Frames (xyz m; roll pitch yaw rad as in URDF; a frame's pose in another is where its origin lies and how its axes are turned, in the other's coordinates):
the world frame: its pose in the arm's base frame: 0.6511 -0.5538 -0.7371 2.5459 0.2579 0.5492
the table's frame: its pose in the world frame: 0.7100 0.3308 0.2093 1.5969 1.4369 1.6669
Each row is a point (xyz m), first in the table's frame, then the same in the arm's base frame.
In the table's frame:
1: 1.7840 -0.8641 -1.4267
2: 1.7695 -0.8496 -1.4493
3: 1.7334 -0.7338 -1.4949
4: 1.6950 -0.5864 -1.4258
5: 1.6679 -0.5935 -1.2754
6: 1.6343 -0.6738 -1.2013
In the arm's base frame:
1: -0.3092 0.3316 0.5616
2: -0.3206 0.3033 0.5603
3: -0.2995 0.1791 0.5905
4: -0.1636 0.0833 0.6083
5: -0.0363 0.1445 0.5494
6: -0.0115 0.2214 0.4685

